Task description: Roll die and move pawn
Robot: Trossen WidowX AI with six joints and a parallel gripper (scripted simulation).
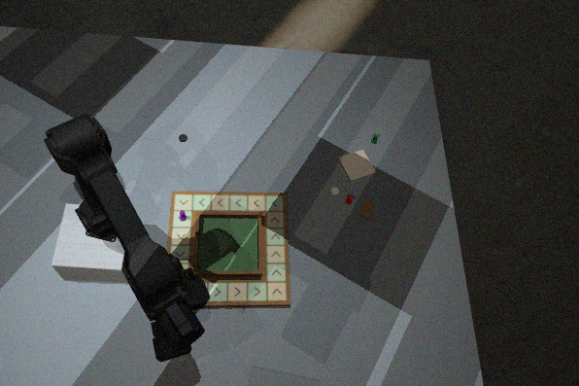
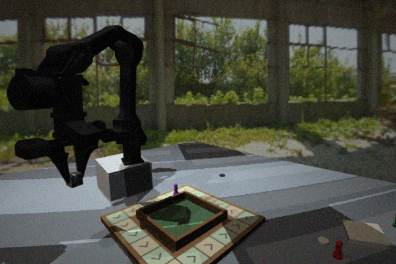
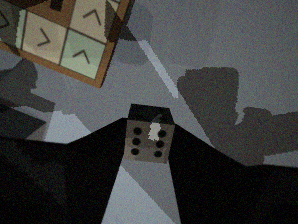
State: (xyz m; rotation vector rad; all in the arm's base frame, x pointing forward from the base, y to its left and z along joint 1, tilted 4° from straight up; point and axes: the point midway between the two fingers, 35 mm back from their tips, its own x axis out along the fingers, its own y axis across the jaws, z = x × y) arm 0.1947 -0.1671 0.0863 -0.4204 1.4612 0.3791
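My gripper tip is now 60 mm past the purple pawn, 260 mm to the right of it and 100 mm above it. From my gripper tip the other things lie so: black dot 130 mm behind, 490 mm to the left, 130 mm below; then white die right at my gripper tip; then green dice tray 60 mm ahead, 220 mm to the left, 120 mm below.
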